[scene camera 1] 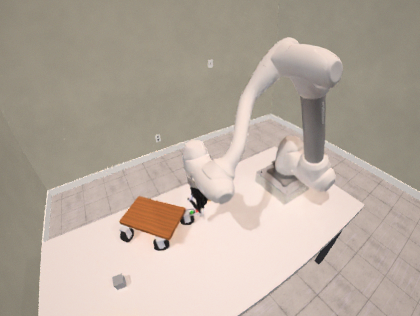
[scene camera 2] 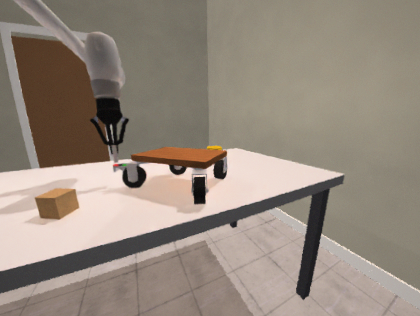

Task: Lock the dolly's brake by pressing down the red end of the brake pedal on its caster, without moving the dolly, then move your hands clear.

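Places are measured from the arm's base along level axes (x ahead, y left, z up), in metres.
Pixels of known places: gripper, fingertip midpoint: (scene camera 1: 201, 215) (scene camera 2: 116, 162); arm's base, origin of the base link: (scene camera 1: 285, 174).
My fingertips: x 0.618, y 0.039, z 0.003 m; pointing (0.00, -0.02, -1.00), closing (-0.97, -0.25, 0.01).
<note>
Ahead of a thing's pixels: the offset from my fingertips to its middle. "spot": to the spot under its first point. Level surfaces: height alone.
The dolly @[spot: 0.241 m ahead, 0.080 m right, 0.034 m up] (scene camera 1: 152, 216) (scene camera 2: 172, 155) has a brown wooden top and stands upright on its casters on the table. A pedal with a green part @[0.037 m ahead, 0.049 m right, 0.006 m down] (scene camera 1: 192, 212) (scene camera 2: 123, 165) and a red end @[spot: 0.007 m ahead, 0.037 m right, 0.004 m down] (scene camera 1: 197, 211) (scene camera 2: 117, 165) sticks out from the caster @[0.063 m ahead, 0.055 m right, 0.040 m down] (scene camera 1: 187, 218) (scene camera 2: 134, 176) on the robot's side. My gripper (scene camera 1: 201, 213) (scene camera 2: 115, 159) is shut and empty, pointing down. Its fingertips are right at the red end, seeming to be just above or behind it in the scene camera 2 view. The gripper partly hides this spot in the scene camera 1 view, and I cannot tell whether they touch.
A small grey cube @[0.493 m ahead, 0.149 m left, 0.067 m down] (scene camera 1: 119, 281) lies on the table @[0.091 m down] (scene camera 1: 250, 250) (scene camera 2: 280, 172) beyond the dolly's side. A brown box @[0.122 m back, 0.182 m right, 0.061 m down] (scene camera 2: 57, 203) lies on the table in the scene camera 2 view. A yellow thing @[0.567 m ahead, 0.376 m left, 0.062 m down] (scene camera 2: 214, 148) shows behind the dolly. The arm's base (scene camera 1: 284, 190) stands at the table's other end.
</note>
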